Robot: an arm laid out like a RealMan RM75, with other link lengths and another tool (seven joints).
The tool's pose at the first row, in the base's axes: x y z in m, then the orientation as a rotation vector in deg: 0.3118, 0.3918, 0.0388, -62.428, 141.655, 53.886
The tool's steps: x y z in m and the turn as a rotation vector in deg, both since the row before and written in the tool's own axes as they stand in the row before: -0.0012, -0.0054, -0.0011, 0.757, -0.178, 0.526; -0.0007, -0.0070, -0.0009, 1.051, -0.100, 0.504; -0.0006, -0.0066, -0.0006, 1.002, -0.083, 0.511; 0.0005, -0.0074, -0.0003, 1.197, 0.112, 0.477; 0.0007, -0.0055, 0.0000, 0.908, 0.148, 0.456; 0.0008, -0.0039, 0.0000, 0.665, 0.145, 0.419; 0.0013, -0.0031, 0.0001, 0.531, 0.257, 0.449; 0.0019, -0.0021, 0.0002, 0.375, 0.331, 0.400; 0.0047, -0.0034, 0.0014, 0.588, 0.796, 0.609; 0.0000, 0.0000, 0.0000, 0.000, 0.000, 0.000; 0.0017, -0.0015, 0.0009, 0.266, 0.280, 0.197; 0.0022, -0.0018, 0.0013, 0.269, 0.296, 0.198; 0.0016, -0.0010, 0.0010, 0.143, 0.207, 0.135; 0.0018, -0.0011, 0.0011, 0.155, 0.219, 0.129
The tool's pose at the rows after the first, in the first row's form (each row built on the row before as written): 0.3166, 0.3890, 0.0378, -61.459, 142.071, 53.082; 0.3222, 0.3852, 0.0357, -60.476, 142.581, 51.853; 0.3274, 0.3816, 0.0336, -59.510, 143.086, 50.685; 0.3324, 0.3771, 0.0304, -58.653, 143.746, 49.185; 0.3358, 0.3736, 0.0278, -57.931, 144.355, 48.053; 0.3380, 0.3709, 0.0258, -57.324, 144.885, 47.234; 0.3392, 0.3684, 0.0239, -56.794, 145.502, 46.568; 0.3393, 0.3663, 0.0220, -56.416, 146.118, 46.074; 0.3383, 0.3626, 0.0174, -56.018, 147.300, 45.207; 0.3383, 0.3626, 0.0174, -56.018, 147.300, 45.207; 0.3381, 0.3613, 0.0153, -55.880, 147.711, 44.815; 0.3378, 0.3598, 0.0126, -55.749, 148.136, 44.413; 0.3374, 0.3589, 0.0107, -55.674, 148.424, 44.192; 0.3369, 0.3579, 0.0086, -55.610, 148.719, 43.948
